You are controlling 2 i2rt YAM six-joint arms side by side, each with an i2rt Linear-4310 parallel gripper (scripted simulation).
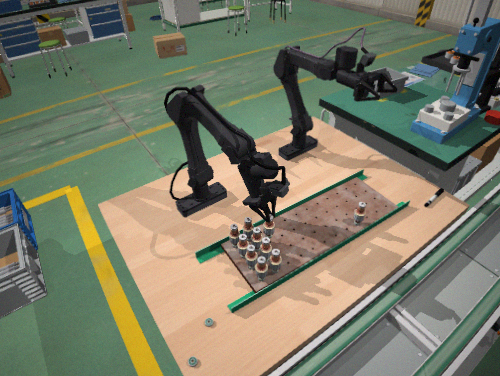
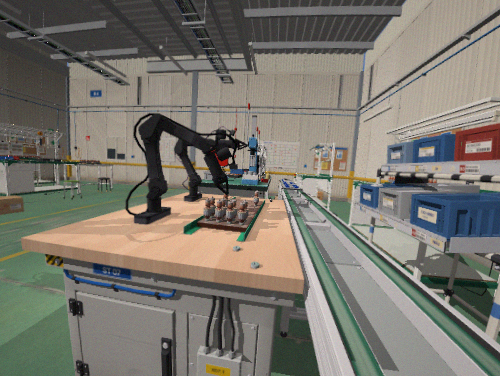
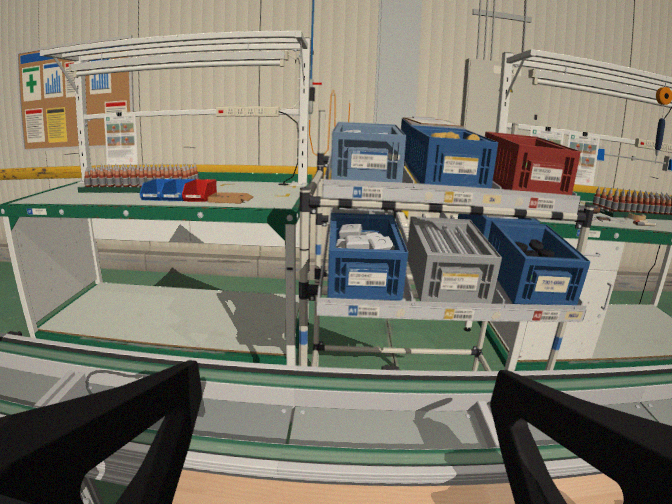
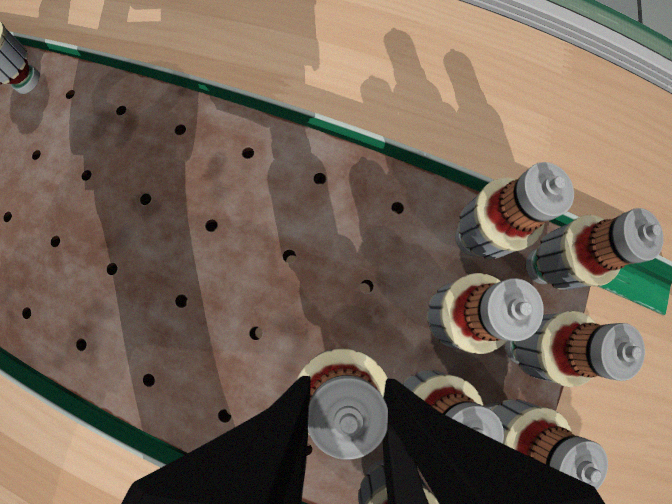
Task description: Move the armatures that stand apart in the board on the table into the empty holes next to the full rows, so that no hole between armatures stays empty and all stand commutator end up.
Labels:
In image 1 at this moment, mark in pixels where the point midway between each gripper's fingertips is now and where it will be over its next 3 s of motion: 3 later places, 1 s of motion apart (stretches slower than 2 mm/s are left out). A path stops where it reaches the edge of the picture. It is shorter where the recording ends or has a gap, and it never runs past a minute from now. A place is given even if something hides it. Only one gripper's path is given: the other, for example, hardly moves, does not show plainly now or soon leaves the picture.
The left gripper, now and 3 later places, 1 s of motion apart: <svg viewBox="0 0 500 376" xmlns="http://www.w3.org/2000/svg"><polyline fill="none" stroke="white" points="388,94 386,145 360,192 362,193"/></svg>

